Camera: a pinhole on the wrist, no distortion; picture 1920 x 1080 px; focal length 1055.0 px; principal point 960.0 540.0 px. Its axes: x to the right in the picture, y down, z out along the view. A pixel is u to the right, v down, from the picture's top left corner.
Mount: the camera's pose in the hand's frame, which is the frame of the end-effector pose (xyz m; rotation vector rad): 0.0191 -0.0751 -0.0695 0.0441 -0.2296 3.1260
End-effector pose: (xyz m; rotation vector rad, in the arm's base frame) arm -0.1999 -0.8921 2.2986 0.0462 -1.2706 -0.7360
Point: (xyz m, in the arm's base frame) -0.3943 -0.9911 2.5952
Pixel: 65 269
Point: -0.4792 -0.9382 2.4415
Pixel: 694 484
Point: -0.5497 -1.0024 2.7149
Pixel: 204 383
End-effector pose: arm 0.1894 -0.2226 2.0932 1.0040 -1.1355 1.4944
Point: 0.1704 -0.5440 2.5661
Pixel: 187 287
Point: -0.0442 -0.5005 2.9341
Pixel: outside the picture
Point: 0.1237 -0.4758 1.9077
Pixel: outside the picture
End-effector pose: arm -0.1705 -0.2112 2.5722 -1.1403 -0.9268 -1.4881
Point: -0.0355 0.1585 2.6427
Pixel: 1120 63
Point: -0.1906 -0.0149 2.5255
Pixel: 1509 315
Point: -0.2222 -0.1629 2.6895
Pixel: 327 265
